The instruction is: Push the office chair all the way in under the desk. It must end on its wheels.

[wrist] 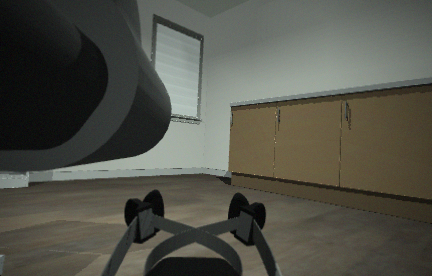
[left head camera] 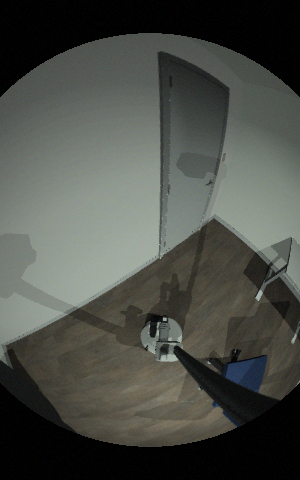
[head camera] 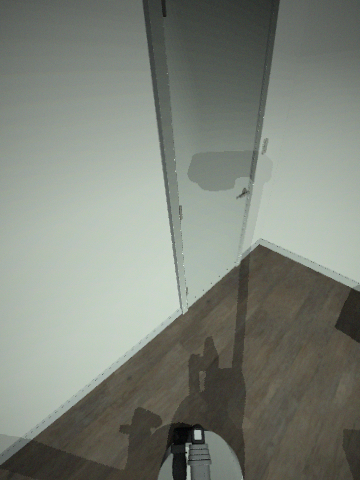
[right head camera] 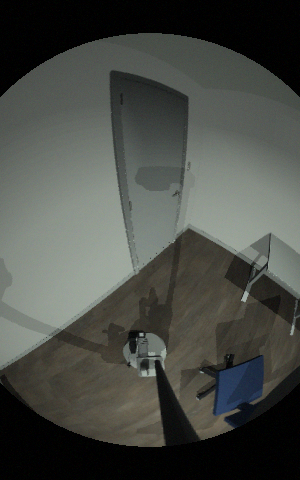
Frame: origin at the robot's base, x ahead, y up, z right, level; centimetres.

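Seen in the pictures: gripper, between the fingertips: [wrist: 196, 207] [left head camera: 150, 351] [right head camera: 133, 367].
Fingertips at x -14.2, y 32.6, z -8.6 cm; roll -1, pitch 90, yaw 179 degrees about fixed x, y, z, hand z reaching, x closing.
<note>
A point is followed by its place in that frame.
The office chair [left head camera: 250, 371] {x -47.3, y 44.2, z 82.2 cm} [right head camera: 240, 382] {x -51.5, y 44.3, z 74.3 cm} shows at the lower right of both side head views, with blue panels and dark star-base legs low at the floor. It looks upright; part of it is cut off or behind my dark mast. The desk [left head camera: 259, 294] {x 38.0, y -0.2, z 142.7 cm} [right head camera: 244, 296] {x 37.4, y -0.2, z 140.4 cm} stands beyond it at the right edge, and one pale leg and part of the top show. Floor shows between chair and desk. Neither appears in the head or wrist view. My gripper [wrist: 196, 207] {x -14.2, y 32.6, z -8.6 cm} is open and empty, its fingertips apart above the floor, away from the chair.
A closed grey door [head camera: 215, 225] {x 127.5, y 73.5, z 23.9 cm} [left head camera: 192, 200] {x 131.4, y 71.5, z 28.3 cm} [right head camera: 152, 215] {x 123.3, y 74.7, z 19.1 cm} is in the wall ahead, near a room corner. A long wooden cabinet [wrist: 310, 145] {x -210.3, y 43.7, z -101.4 cm} shows at the right in the wrist view, with a window [wrist: 177, 75] {x -366.7, y 137.2, z 28.2 cm} on the wall behind.
</note>
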